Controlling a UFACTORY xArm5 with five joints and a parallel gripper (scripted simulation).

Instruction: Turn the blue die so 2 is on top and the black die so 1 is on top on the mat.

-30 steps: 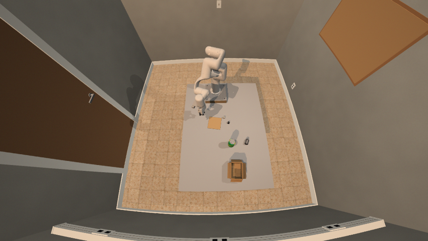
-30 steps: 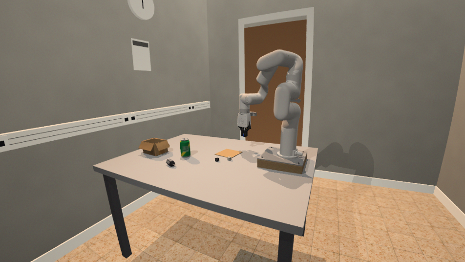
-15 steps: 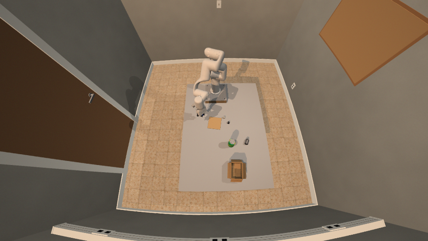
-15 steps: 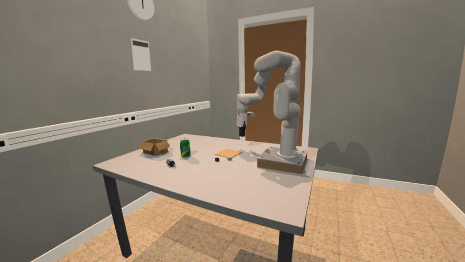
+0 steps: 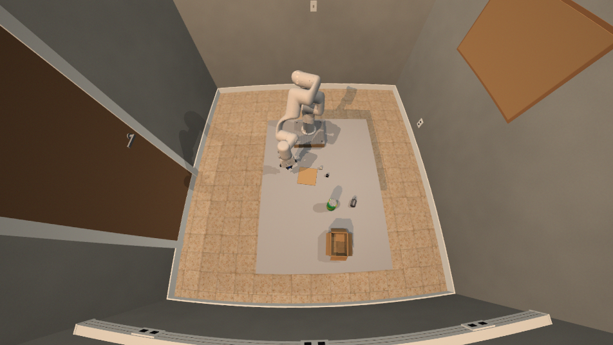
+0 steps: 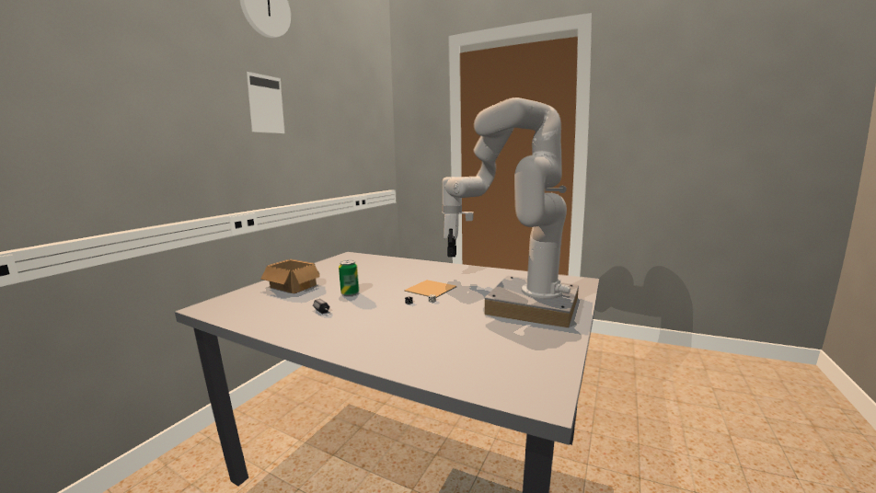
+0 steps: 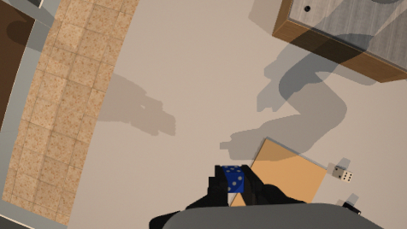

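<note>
The mat is 140 mm to the left of my hand and 120 mm below it. The rest, counted from my hand: white die: 80 mm behind, 230 mm to the left, 110 mm below; then blue die: 10 mm below; then black die: 20 mm behind, 290 mm to the left, 110 mm below.
</note>
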